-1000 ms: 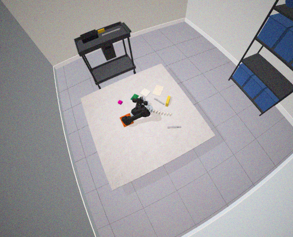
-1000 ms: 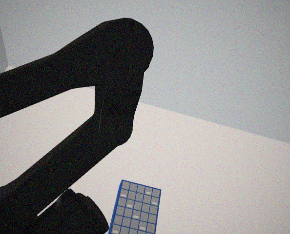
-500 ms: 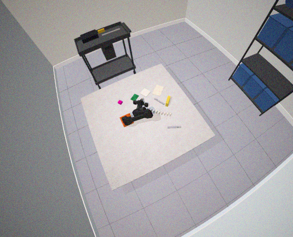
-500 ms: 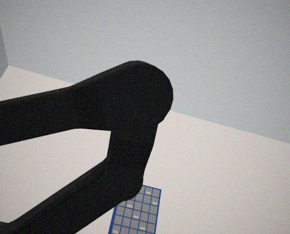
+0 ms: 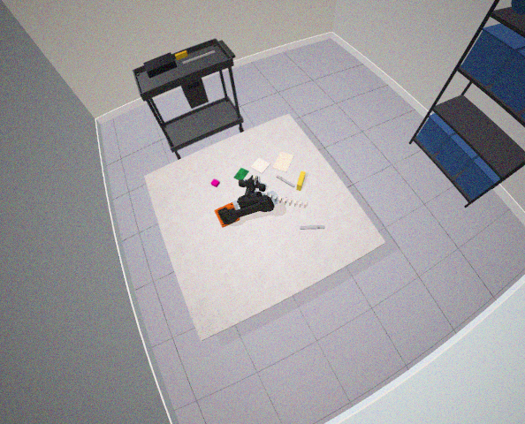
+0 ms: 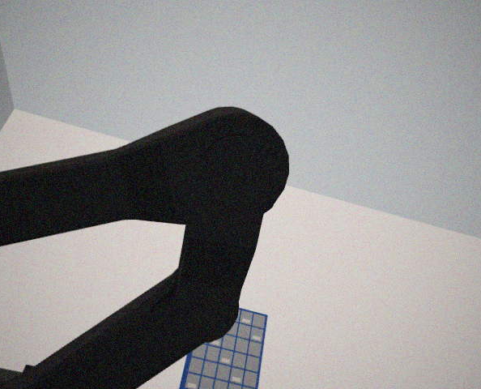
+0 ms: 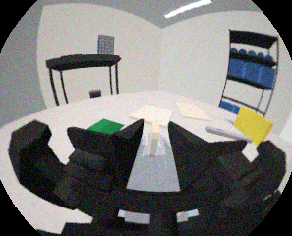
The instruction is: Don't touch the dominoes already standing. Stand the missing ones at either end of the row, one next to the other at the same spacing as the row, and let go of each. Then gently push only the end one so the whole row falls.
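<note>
Right now the green tile is 90 mm to the left of my gripper tip, 80 mm behind it and 50 mm below it. From my gripper tip the other things lie so: yellow block (270 mm ahead, 180 mm to the right, 10 mm below); magenta cube (280 mm behind, 100 mm to the left, 30 mm below); cream sheet (250 mm ahead, 50 mm to the left, 40 mm below).
</note>
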